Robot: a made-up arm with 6 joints.
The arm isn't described. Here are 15 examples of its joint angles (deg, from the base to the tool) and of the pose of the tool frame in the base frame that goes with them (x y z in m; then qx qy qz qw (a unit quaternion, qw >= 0)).
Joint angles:
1: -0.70 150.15 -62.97 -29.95 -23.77 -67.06
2: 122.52 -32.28 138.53 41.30 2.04 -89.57
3: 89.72 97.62 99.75 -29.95 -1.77 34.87
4: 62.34 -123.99 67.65 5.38 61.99 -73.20
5: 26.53 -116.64 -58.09 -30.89 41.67 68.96
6: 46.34 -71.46 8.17 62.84 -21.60 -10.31
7: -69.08 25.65 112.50 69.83 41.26 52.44
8: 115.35 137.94 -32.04 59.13 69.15 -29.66
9: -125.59 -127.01 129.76 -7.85 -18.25 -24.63
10: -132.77 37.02 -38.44 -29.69 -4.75 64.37
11: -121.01 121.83 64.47 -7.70 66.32 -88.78
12: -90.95 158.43 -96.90 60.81 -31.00 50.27
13: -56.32 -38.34 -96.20 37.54 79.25 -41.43
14: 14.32 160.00 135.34 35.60 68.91 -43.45
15: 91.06 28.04 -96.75 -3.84 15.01 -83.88
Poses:
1: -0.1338 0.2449 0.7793 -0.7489 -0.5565 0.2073 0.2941
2: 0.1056 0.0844 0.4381 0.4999 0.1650 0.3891 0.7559
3: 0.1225 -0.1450 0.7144 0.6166 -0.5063 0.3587 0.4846
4: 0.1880 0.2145 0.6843 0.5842 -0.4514 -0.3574 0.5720
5: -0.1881 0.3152 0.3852 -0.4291 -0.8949 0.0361 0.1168
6: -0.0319 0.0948 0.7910 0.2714 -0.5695 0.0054 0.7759
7: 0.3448 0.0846 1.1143 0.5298 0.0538 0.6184 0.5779
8: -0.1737 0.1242 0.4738 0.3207 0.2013 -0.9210 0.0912
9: 0.0683 0.0679 0.5193 -0.2519 0.7608 0.4753 0.3630
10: 0.1556 0.1540 0.4928 0.5390 0.7289 0.3195 0.2758
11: 0.1807 0.0105 0.7059 0.0937 -0.6567 -0.0440 0.7470
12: -0.0144 0.2530 0.8748 -0.4980 -0.3689 -0.6453 0.4467
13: -0.2181 0.0303 0.9089 -0.3445 0.3267 -0.8746 0.0985
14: 0.1813 0.0274 0.6780 -0.7626 0.2642 0.1272 0.5767
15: -0.1515 0.1338 0.6000 0.5331 0.8239 -0.0544 0.1843
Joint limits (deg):
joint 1: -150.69..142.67
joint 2: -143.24..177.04
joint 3: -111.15..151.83
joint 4: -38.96..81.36
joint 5: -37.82..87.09
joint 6: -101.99..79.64
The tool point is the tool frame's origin. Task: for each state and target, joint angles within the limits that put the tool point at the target. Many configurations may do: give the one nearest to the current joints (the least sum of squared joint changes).
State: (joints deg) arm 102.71 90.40 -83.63 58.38 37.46 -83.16
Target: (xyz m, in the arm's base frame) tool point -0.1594 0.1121 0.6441
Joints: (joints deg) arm 105.75 83.15 -94.33 55.95 34.08 -69.11
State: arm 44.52 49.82 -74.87 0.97 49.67 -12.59
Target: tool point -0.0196 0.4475 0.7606
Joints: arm 67.43 65.08 -36.55 -5.81 29.01 -11.33
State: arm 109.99 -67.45 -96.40 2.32 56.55 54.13
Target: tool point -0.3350 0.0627 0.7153
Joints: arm 99.94 -77.86 -105.67 -16.57 25.80 39.98
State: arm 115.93 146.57 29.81 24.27 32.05 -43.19
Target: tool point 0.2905 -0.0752 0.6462
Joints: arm 142.67 161.51 48.50 19.97 43.07 6.17
